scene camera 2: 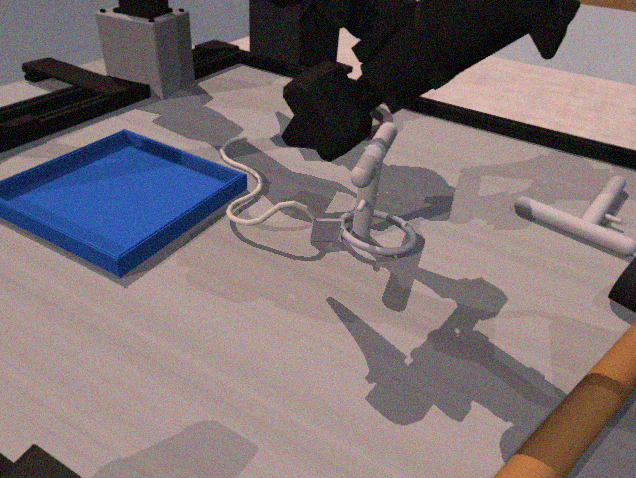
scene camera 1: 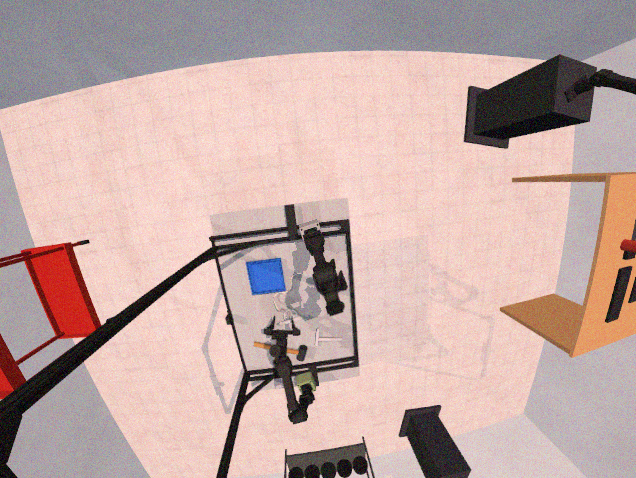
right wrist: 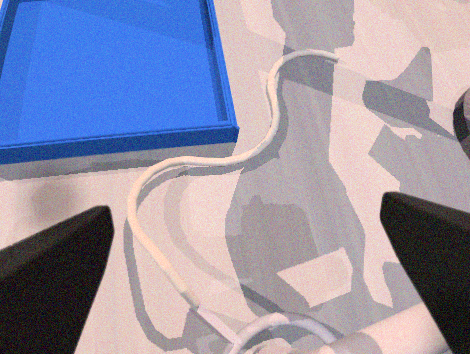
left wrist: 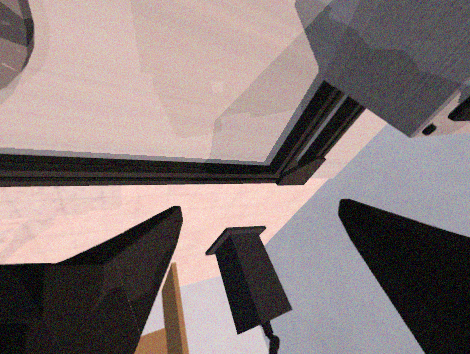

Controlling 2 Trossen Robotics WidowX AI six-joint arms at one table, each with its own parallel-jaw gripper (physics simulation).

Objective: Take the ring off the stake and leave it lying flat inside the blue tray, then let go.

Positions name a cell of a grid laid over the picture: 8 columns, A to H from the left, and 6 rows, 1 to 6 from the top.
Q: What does the white T-shaped piece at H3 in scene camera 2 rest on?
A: The table.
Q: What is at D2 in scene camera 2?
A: The right gripper.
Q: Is the left gripper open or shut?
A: Open.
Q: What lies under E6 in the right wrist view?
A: A white ring.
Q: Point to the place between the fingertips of the right gripper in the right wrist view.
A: E4
